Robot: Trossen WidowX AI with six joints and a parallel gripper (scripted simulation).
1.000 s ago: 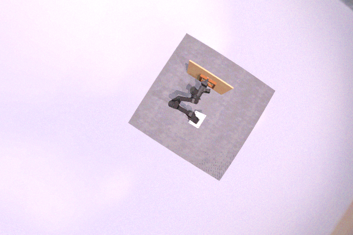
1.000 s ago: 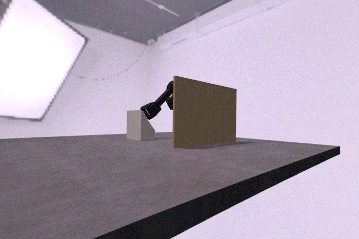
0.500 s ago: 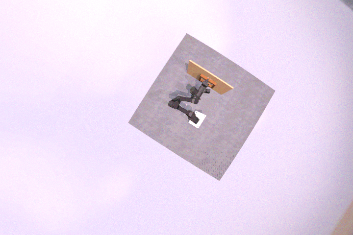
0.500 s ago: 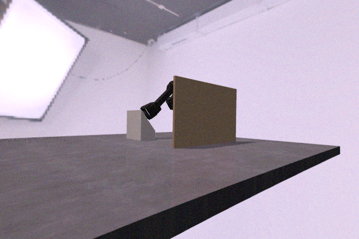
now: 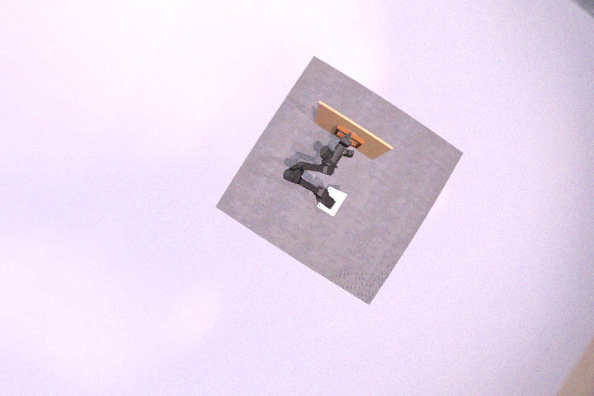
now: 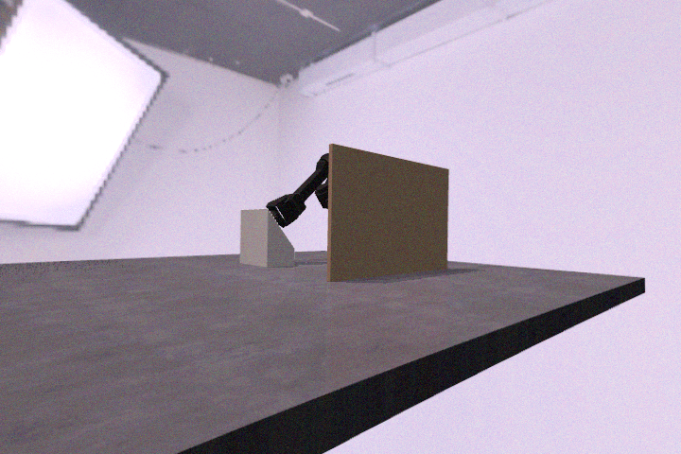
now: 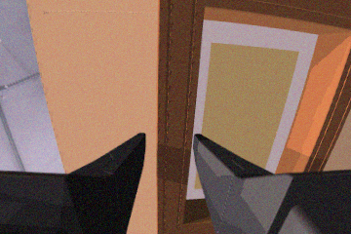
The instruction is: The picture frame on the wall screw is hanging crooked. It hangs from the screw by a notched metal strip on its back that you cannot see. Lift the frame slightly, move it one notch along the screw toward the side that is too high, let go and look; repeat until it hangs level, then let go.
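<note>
Now: the picture frame 10 mm ahead of my gripper tip and 50 mm below it. Round my gripper tip: wall board: 20 mm ahead, 60 mm below.
</note>
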